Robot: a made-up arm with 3 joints. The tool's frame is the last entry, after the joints.
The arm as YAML. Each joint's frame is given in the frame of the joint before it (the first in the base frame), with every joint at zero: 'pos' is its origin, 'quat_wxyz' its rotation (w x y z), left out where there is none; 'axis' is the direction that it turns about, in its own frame. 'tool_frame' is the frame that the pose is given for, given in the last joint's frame.
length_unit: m
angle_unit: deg
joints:
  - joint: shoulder
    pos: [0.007, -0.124, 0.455]
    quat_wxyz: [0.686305, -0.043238, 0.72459, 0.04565]
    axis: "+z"
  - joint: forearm
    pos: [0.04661, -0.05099, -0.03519]
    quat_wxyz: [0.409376, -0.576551, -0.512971, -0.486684]
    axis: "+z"
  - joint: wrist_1
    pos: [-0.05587, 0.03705, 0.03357]
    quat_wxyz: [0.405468, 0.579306, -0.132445, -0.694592]
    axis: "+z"
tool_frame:
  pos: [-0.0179, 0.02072, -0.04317]
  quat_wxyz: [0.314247, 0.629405, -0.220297, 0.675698]
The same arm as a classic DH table. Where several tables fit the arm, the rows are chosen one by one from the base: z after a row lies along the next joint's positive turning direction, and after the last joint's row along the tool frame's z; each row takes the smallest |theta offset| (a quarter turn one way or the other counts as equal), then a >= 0, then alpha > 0; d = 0 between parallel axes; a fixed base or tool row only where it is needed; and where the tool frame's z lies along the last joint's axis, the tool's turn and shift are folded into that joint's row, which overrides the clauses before.
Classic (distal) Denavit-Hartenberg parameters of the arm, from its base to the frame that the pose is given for. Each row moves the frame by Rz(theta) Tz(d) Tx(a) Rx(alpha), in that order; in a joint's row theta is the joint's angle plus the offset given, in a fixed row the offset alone. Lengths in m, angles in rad.
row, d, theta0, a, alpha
base (fixed), 0.4545, -1.4448, 0.1239, -1.6246
shoulder, -0.0524, 1.4333, 0.0535, -1.7631
forearm, -0.024, 0.2758, 0.0521, -1.2727
wrist_1, 0.0041, -0.0188, -0.0024, -1.4599
tool (fixed), -0.0274, -1.6694, 0, 0

